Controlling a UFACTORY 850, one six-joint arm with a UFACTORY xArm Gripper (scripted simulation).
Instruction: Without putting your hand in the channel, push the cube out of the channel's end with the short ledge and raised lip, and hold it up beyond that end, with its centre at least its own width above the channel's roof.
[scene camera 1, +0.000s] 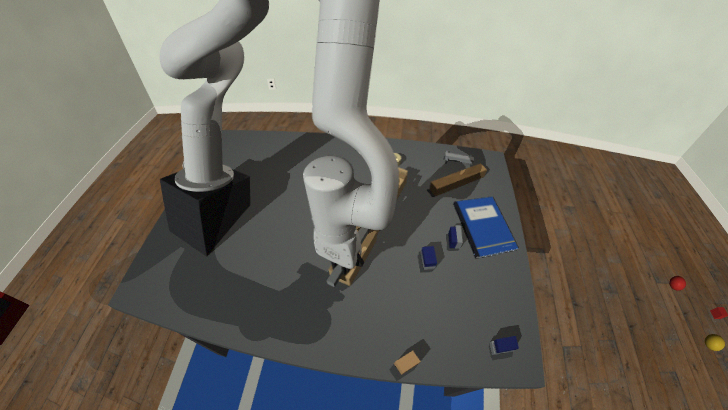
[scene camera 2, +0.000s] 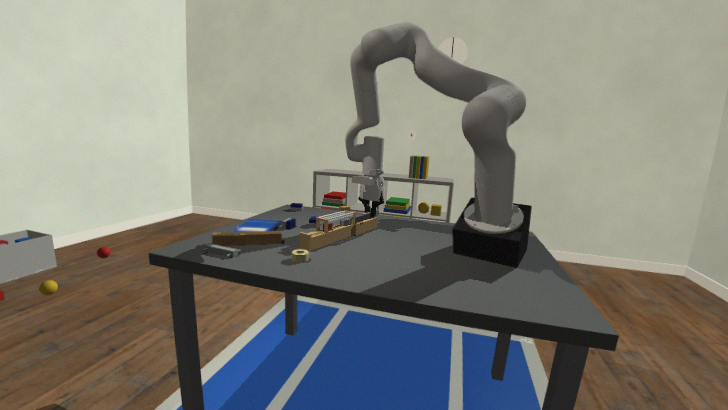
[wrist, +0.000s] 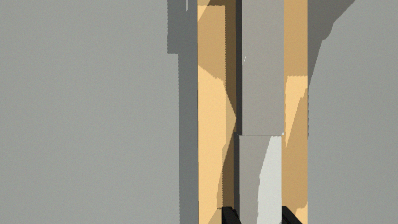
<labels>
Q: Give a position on a long wooden block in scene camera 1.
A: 455, 180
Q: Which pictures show the long wooden block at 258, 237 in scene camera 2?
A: Scene camera 1 and scene camera 2 only.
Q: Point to my gripper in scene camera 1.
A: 341, 267
</labels>
